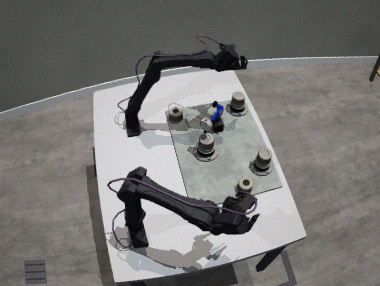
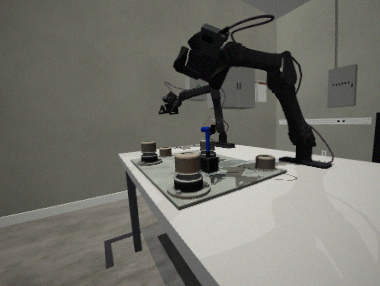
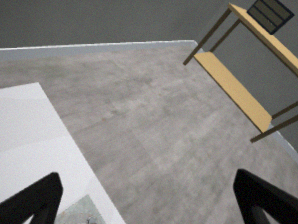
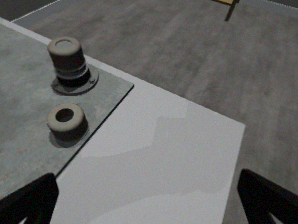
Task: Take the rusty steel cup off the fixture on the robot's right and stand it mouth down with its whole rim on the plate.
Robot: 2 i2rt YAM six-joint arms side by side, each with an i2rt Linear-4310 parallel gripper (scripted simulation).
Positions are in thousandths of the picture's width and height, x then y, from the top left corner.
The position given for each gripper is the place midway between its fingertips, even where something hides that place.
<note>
In view: the left gripper (image 2: 504, 253), the right gripper (image 4: 498, 801) and a grey-green plate (image 1: 633, 491).
The left gripper also shows in image 3 (image 3: 498, 801). The grey-green plate is seen too in image 4 (image 4: 126, 681).
</note>
